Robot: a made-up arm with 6 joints.
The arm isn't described. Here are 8 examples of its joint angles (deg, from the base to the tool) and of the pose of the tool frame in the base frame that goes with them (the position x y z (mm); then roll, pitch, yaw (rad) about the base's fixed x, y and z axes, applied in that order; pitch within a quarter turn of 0, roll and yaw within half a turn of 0).
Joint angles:
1: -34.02 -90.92 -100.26 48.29 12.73 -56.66
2: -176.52 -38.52 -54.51 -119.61 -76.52 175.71
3: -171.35 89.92 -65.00 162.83 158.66 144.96
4: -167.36 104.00 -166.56 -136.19 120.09 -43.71
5: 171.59 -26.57 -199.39 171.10 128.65 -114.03
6: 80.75 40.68 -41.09 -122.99 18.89 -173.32
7: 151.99 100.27 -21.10 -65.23 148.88 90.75
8: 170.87 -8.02 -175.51 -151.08 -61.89 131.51
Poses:
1: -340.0 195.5 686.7 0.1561 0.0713 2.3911
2: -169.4 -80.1 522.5 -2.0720 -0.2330 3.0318
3: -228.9 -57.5 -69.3 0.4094 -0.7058 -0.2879
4: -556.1 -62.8 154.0 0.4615 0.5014 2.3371
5: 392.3 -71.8 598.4 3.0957 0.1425 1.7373
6: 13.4 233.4 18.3 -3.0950 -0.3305 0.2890
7: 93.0 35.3 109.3 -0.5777 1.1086 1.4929
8: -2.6 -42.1 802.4 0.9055 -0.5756 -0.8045
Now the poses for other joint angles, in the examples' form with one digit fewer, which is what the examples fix.
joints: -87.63 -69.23 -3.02 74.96 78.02 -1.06
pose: 63 -191 332 -1.890 0.232 -1.732
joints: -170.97 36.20 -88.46 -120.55 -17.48 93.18
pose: -458 -136 234 2.916 -0.763 -2.291
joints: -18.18 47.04 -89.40 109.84 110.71 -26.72
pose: 493 -79 212 -1.056 0.263 -0.167
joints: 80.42 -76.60 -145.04 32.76 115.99 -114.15
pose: -117 -412 621 1.322 0.780 -2.969
